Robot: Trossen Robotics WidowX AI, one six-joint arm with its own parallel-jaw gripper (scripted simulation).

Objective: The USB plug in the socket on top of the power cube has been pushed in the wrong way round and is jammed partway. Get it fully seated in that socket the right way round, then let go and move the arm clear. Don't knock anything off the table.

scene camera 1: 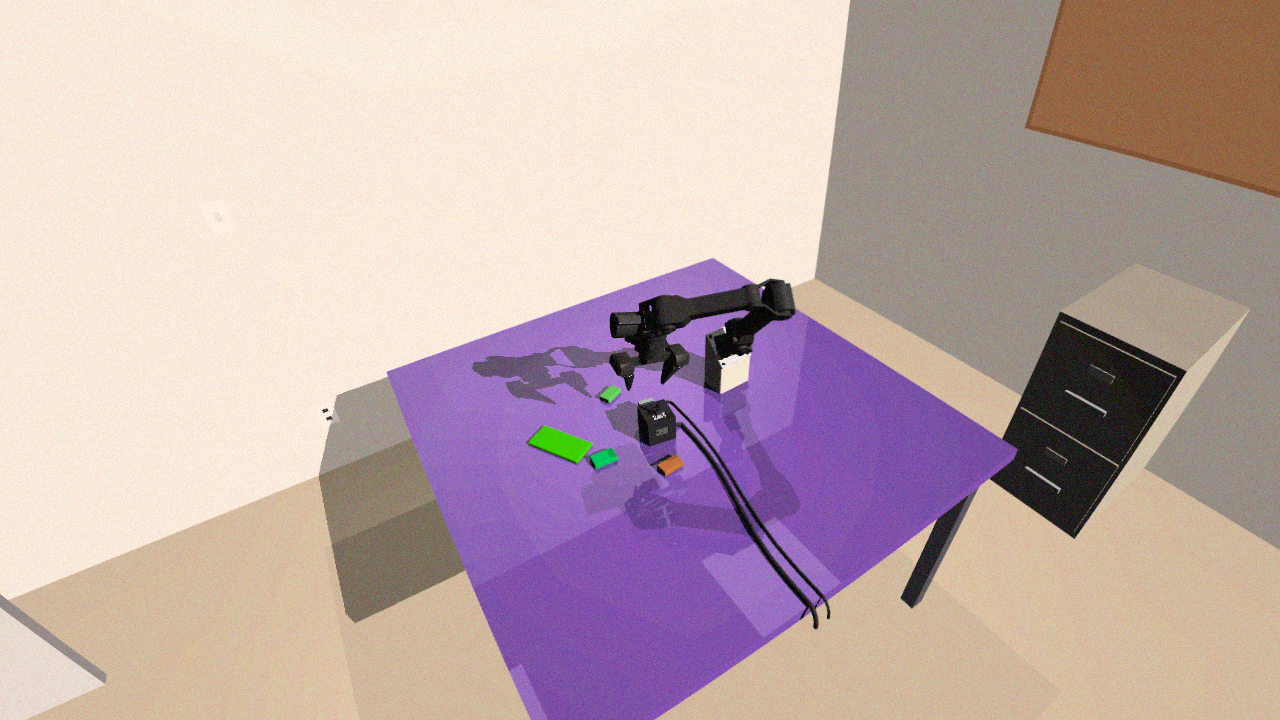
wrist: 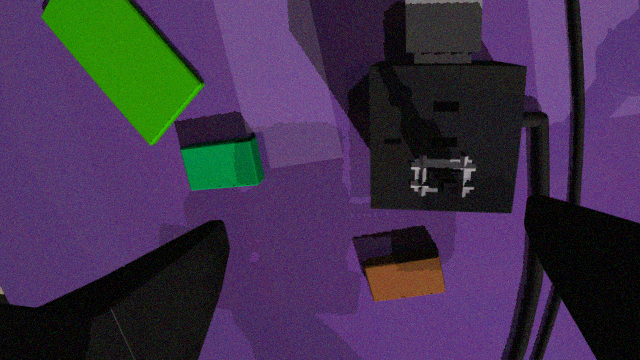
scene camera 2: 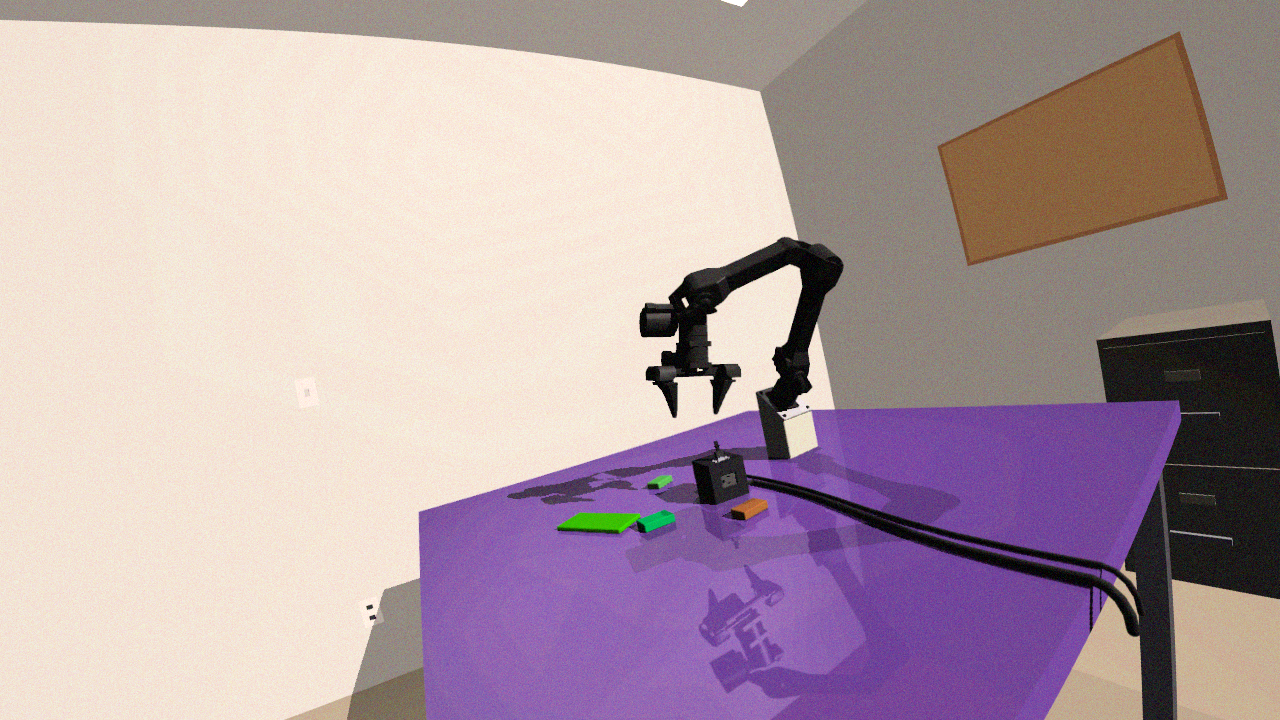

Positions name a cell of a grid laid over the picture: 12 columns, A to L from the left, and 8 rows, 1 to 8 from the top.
Labels:
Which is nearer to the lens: the USB plug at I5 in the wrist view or the orange block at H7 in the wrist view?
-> The USB plug.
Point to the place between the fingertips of my gripper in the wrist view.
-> H5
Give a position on a black power cube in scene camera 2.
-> G6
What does my gripper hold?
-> Nothing.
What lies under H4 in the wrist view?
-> A USB socket.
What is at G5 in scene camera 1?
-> A black power cube.

